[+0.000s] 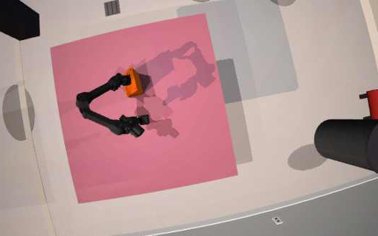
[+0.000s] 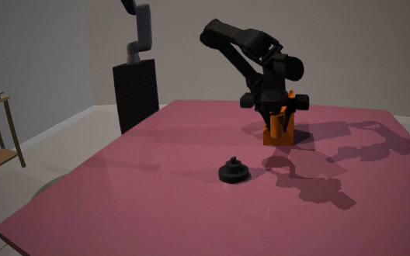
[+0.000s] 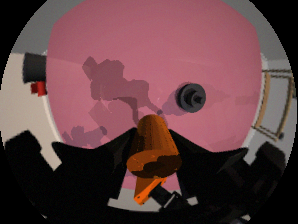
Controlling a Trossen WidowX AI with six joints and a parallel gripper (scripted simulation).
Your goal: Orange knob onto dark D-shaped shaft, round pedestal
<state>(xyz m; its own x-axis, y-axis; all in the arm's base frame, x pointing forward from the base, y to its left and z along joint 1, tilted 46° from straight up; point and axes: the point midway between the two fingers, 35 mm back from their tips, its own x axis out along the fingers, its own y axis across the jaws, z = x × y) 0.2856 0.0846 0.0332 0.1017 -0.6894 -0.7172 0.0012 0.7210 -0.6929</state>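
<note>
My gripper tip is 4 cm short of the dark round pedestal, 12 cm to the left of it and 10 cm above it. From my gripper tip the other things lie so: orange knob: 2 cm above.
</note>
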